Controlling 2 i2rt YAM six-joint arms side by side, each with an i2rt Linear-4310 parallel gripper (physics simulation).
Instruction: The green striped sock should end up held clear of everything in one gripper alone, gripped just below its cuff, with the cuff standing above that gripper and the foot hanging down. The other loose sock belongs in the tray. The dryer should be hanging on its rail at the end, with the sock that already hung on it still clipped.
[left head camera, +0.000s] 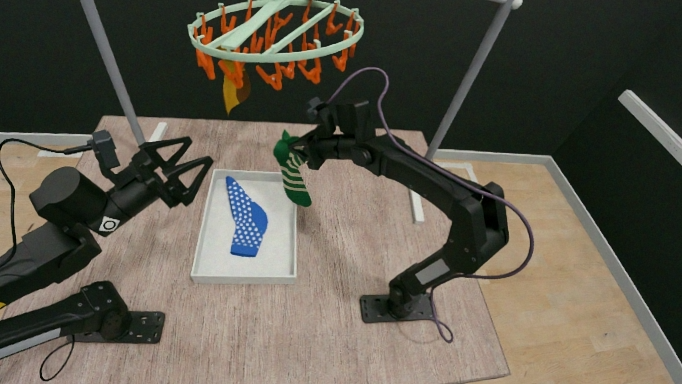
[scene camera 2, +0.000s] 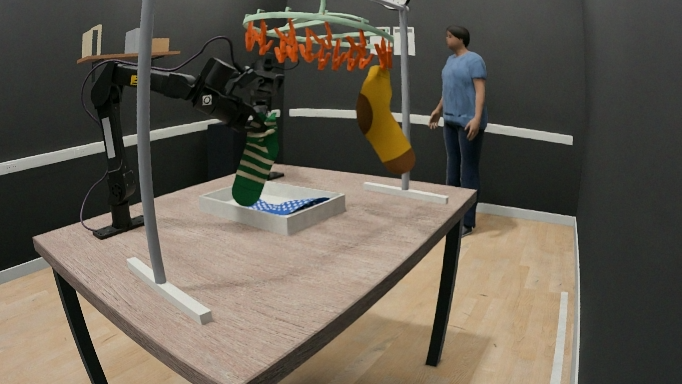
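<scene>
The green striped sock (left head camera: 295, 182) (scene camera 2: 255, 165) hangs from my right gripper (left head camera: 299, 148) (scene camera 2: 262, 126), which is shut on it near its upper end. A short green part stands above the fingers; the foot hangs down, apparently above the tray's edge. My left gripper (left head camera: 200, 150) is open and empty, left of the sock; in scene camera 2 it is partly hidden. The blue dotted sock (left head camera: 245, 220) (scene camera 2: 290, 206) lies in the white tray (left head camera: 245, 280) (scene camera 2: 250, 218). The round dryer (left head camera: 280, 58) (scene camera 2: 320, 17) hangs overhead, with the yellow sock (left head camera: 231, 95) (scene camera 2: 382, 115) hanging from it.
Grey posts (left head camera: 112, 70) (scene camera 2: 145, 125) stand at both sides on white feet (scene camera 2: 175, 302). Orange clips (left head camera: 270, 77) (scene camera 2: 305, 50) hang around the dryer's ring, above the grippers. A person (scene camera 2: 462, 90) stands beyond the table (scene camera 2: 310, 280).
</scene>
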